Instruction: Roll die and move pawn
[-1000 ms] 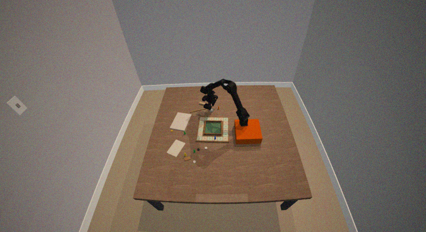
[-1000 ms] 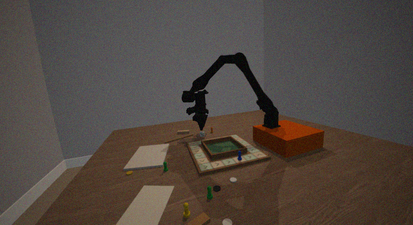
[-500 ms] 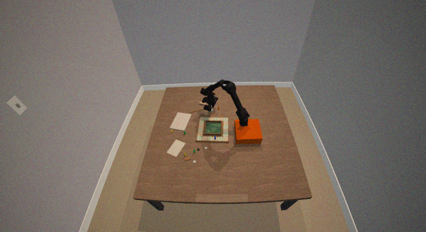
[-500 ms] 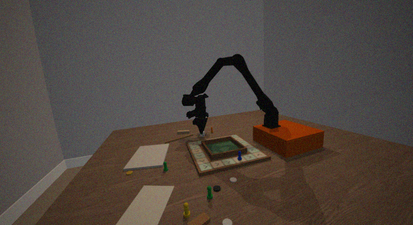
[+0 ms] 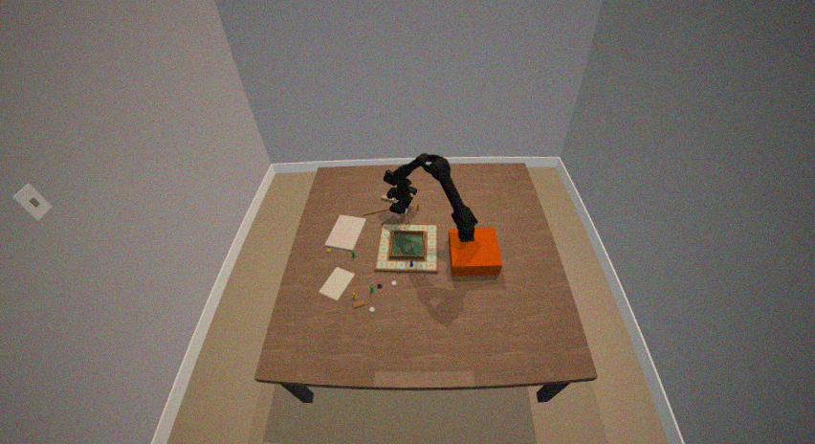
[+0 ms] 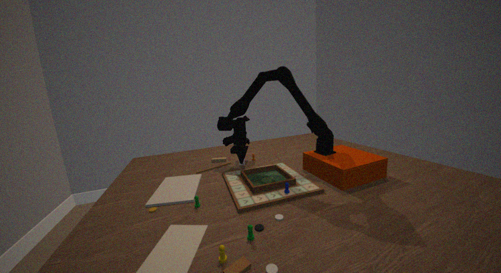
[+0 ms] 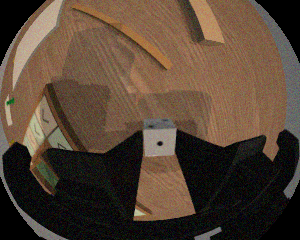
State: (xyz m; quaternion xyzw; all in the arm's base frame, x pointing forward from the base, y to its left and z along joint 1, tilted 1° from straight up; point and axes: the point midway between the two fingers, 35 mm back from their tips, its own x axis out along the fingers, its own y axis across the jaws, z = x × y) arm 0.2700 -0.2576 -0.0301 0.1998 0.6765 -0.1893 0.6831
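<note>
The blue pawn lies 10 mm behind my gripper tip, 350 mm to the left of it and 20 mm above it. From my gripper tip the other things lie so: orange pawn 70 mm behind, 20 mm to the right, 10 mm above; thin stick 130 mm ahead, 20 mm to the right, 10 mm below; white die right at my gripper tip.
</note>
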